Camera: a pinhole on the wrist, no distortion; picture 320 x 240 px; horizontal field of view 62.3 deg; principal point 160.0 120.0 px. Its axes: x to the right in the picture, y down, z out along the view. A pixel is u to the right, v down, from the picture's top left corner.
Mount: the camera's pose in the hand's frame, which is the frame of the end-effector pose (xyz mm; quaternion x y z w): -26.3 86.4 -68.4 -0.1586 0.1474 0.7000 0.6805
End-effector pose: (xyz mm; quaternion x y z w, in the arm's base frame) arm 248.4 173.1 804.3 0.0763 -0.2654 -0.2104 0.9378
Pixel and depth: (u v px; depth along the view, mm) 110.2 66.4 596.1
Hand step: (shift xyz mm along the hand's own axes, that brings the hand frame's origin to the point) 84.2 240.2 520.4
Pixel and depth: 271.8 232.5 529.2
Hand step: -267.7 505.5 314.6
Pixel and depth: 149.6 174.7 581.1
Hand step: -158.2 307.4 466.7
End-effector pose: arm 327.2 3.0 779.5 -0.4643 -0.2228 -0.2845 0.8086
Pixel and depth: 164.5 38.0 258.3
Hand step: 48.0 201.9 164.6
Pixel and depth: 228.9 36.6 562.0
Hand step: 135.2 461.6 380.8
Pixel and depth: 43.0 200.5 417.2
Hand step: -157.7 91.6 386.4
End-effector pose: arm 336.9 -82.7 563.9 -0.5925 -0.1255 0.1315 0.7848
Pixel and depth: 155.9 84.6 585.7
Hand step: 39.6 327.9 467.0
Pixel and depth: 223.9 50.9 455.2
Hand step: 80.1 381.8 298.8
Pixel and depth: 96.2 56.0 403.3
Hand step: 64.8 171.6 339.1
